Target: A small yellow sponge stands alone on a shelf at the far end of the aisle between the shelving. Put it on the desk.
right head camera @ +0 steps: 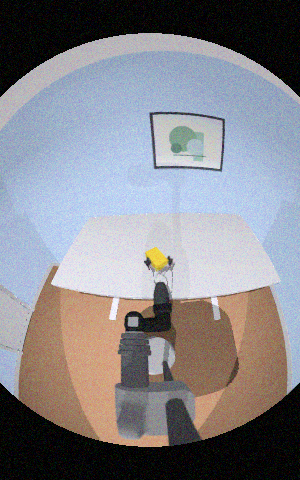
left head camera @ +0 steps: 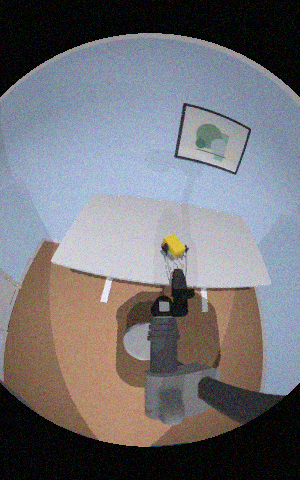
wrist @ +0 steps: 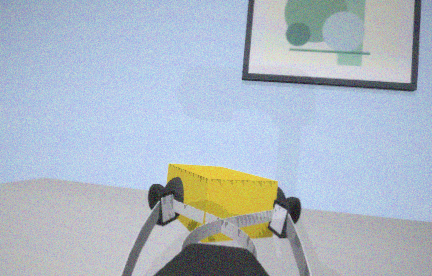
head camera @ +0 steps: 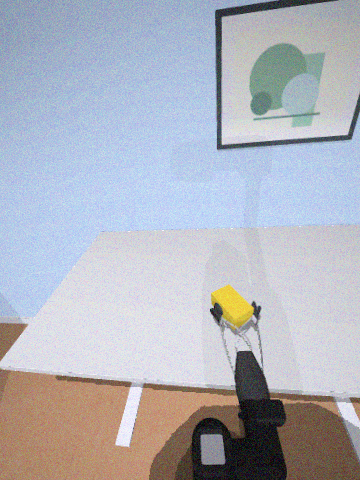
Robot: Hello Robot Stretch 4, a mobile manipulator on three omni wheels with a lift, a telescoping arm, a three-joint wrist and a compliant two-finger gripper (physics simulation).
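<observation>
The yellow sponge is a small block, turned at an angle between the two dark fingertips. My gripper is shut on the sponge, with one fingertip at either side of it. It holds the sponge over the front middle part of the pale grey desk. The sponge appears to be above the desk top; the exact gap underneath is hidden. The shelf does not show.
A light blue wall stands behind the desk. A framed picture hangs on it. White desk legs stand under the front edge, on the brown floor.
</observation>
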